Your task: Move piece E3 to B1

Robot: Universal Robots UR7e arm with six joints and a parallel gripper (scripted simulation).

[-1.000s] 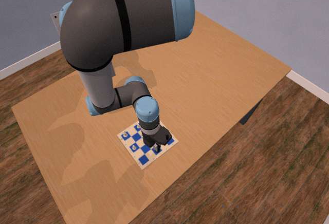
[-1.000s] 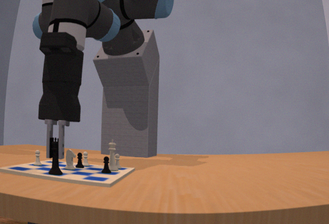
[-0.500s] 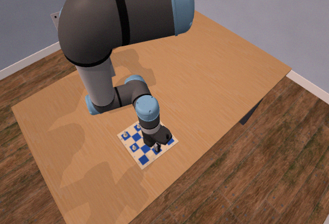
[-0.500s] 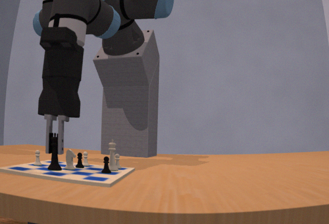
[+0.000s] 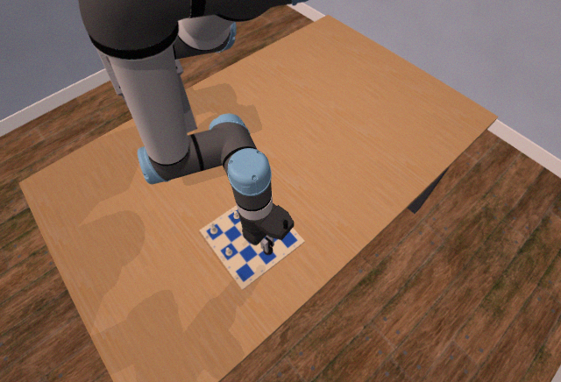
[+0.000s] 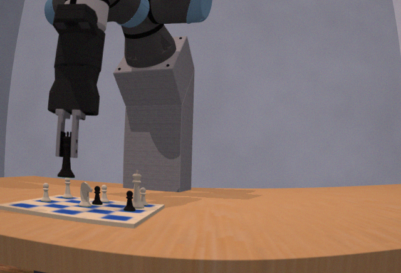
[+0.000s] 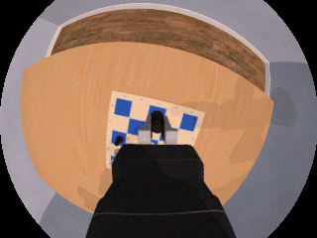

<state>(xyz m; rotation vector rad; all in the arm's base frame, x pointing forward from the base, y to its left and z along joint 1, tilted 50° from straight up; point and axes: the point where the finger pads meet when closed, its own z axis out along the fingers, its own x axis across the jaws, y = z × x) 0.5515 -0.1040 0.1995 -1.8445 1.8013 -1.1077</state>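
Right now the chessboard is 100 mm below my hand, 80 mm behind it and 30 mm to the left of it. Round my hand: white king: 110 mm to the left, 90 mm behind, 60 mm below; then black piece: 10 mm below.
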